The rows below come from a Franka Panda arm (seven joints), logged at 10 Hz.
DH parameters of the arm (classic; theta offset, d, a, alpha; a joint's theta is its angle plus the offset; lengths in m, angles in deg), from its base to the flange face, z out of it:
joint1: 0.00 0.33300 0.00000 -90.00
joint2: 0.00 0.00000 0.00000 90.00
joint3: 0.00 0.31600 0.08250 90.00
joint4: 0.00 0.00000 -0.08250 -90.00
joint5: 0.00 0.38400 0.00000 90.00
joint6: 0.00 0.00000 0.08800 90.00
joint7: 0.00 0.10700 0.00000 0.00
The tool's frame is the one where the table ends.
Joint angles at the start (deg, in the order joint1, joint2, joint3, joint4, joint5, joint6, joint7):
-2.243 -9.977 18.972 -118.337 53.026 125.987 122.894
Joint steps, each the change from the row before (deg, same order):
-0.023 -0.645 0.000 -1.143 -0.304 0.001 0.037
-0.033 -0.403 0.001 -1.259 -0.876 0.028 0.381
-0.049 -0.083 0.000 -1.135 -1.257 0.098 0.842
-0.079 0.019 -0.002 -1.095 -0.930 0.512 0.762
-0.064 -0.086 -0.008 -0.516 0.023 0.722 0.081
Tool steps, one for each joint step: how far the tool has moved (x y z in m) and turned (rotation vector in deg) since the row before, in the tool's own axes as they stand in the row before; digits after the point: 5 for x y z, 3 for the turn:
0.00628 0.00114 0.00132 0.183 0.694 0.160
0.00833 -0.00073 0.00344 0.311 1.272 0.416
0.00867 -0.00255 0.00482 0.417 1.560 0.797
0.00811 -0.00373 0.00464 0.589 1.120 0.959
0.00283 -0.00210 0.00068 0.530 -0.114 0.407

